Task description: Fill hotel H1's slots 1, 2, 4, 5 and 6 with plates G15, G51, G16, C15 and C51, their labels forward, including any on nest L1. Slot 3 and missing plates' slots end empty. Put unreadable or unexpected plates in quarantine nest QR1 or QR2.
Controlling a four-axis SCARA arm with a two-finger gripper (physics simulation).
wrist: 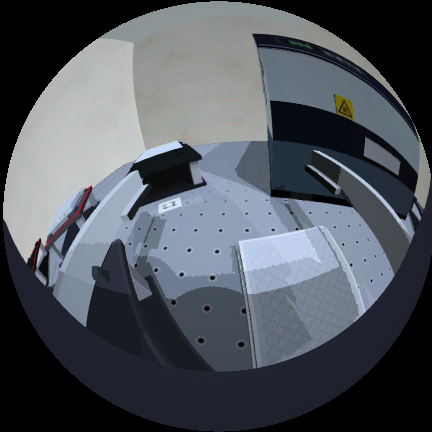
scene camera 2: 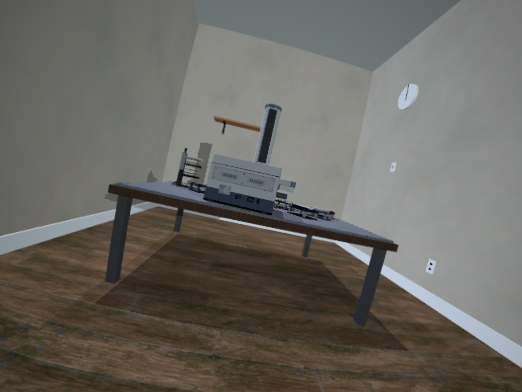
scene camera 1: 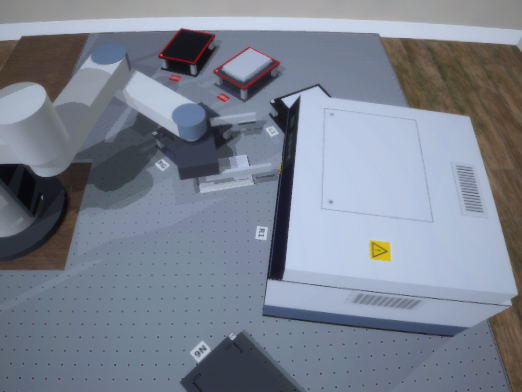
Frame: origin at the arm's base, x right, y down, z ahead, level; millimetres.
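Seen in the pictures: gripper, fingertip midpoint: (wrist: 229, 161) (scene camera 2: 280, 200) (scene camera 1: 262, 140); arm's base, link origin: (scene camera 1: 15, 213).
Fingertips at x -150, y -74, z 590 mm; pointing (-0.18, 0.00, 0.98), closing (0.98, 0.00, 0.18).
Note:
Offsets run from my fingertips to a thing's top centre. "spot": to the spot under its first point.
My gripper (scene camera 1: 265, 144) (wrist: 229, 161) is open and empty, with its fingers low and wide apart. A clear plate @(dx +57, dy +47, dz -94 mm) (scene camera 1: 225, 186) (wrist: 300, 295) lies on the table beside a dark nest @(spot: dx -41, dy +11, dz -113 mm) (wrist: 112, 305). In scene camera 1 the lower finger crosses over the plate; in the wrist view the plate is nearer the right finger. Nest L1 @(dx -136, dy +1, dz +125 mm) (scene camera 1: 278, 109) (wrist: 172, 175) bears a white-topped plate @(dx -136, dy -3, dz +125 mm) (scene camera 1: 305, 95) (wrist: 162, 150), partly hidden by the instrument in scene camera 1. One red-rimmed nest @(dx -302, dy +5, dz -31 mm) (scene camera 1: 243, 88) holds a white plate @(dx -302, dy -3, dz -32 mm) (scene camera 1: 247, 64); the other @(dx -414, dy +5, dz -214 mm) (scene camera 1: 187, 45) is empty. Plate labels are not readable.
A large white instrument @(dx +254, dy -183, dz +199 mm) (scene camera 1: 375, 165) (scene camera 2: 242, 175) (wrist: 305, 75) stands right of the gripper, its dark front close to the fingertips. Another dark nest @(spot: dx +502, dy +11, dz -69 mm) (scene camera 1: 235, 367) is at the front. A shelved rack (scene camera 2: 180, 170) stands at the table's left in scene camera 2; its slots are too small to read.

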